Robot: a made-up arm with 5 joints.
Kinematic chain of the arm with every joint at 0, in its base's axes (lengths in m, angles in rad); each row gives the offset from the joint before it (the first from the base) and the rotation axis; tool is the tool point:
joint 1: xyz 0 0 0.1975 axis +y
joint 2: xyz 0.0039 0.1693 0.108 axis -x
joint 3: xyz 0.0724 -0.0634 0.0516 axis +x
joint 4: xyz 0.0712 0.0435 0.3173 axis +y
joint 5: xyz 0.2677 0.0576 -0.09 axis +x
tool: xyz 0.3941 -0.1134 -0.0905
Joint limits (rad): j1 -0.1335..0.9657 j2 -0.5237..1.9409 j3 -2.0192..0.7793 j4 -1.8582..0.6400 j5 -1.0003..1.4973
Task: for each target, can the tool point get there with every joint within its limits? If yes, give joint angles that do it. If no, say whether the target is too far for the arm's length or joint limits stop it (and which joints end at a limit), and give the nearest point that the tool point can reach.
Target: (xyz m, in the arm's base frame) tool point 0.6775 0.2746 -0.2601
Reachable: yes | joints 0.8512 0.9809 -0.6801 0.0980 -0.1886
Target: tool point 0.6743 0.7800 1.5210
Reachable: no: too far | nearest point 0.5171 0.6259 1.2124 | short by 0.379 m
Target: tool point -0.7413 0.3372 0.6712
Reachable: no: joint limits stop it (at a limit: joint 1, joint 2, joint 4, joint 5) | nearest point -0.1268 0.5575 1.1535 | short by 0.812 m
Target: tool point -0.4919 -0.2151 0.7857
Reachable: no: joint limits stop it (at a limit: joint 1, joint 2, joint 4, joint 5) | nearest point -0.1259 -0.3929 1.1464 | short by 0.544 m
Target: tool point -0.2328 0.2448 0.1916
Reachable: no: joint limits stop it (at a limit: joint 1, joint 3, joint 4, joint 5) | nearest point -0.6177 0.3838 -0.2316 | short by 0.589 m
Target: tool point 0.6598 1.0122 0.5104
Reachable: yes | joints 0.2239 0.9952 -0.2057 -1.2480 0.5883
